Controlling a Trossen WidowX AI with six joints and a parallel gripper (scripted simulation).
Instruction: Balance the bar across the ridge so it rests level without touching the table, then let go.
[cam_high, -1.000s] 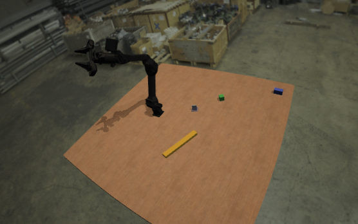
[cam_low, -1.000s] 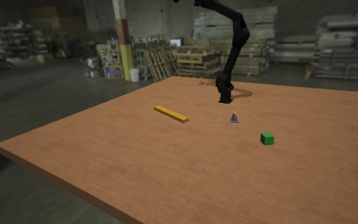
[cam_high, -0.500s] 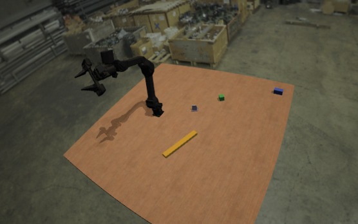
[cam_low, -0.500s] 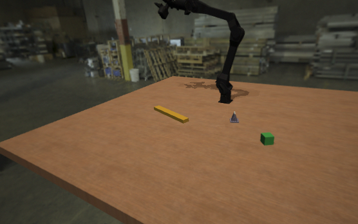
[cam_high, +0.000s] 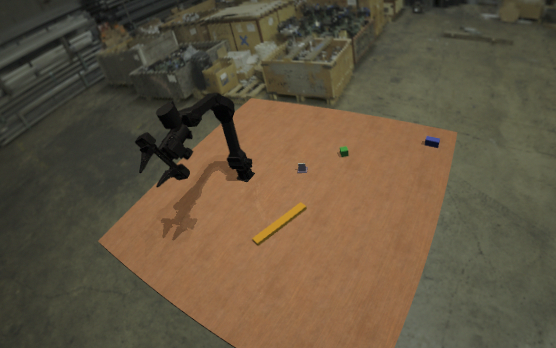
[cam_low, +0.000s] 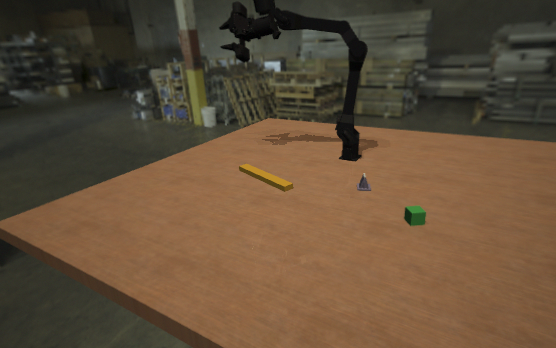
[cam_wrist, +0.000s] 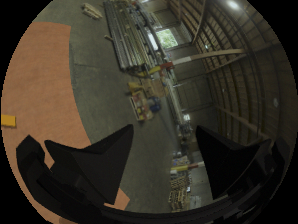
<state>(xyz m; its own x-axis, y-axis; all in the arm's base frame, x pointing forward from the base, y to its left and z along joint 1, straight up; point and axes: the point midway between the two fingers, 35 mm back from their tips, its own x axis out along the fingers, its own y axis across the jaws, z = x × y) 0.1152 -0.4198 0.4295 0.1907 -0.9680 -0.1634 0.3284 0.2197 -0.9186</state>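
Right now my gripper tip is 180 mm short of the yellow bar, 280 mm to the right of it and 420 mm above it. Round my gripper tip: blue block: 620 mm ahead, 950 mm to the left, 410 mm below; green cube: 240 mm ahead, 740 mm to the left, 410 mm below.
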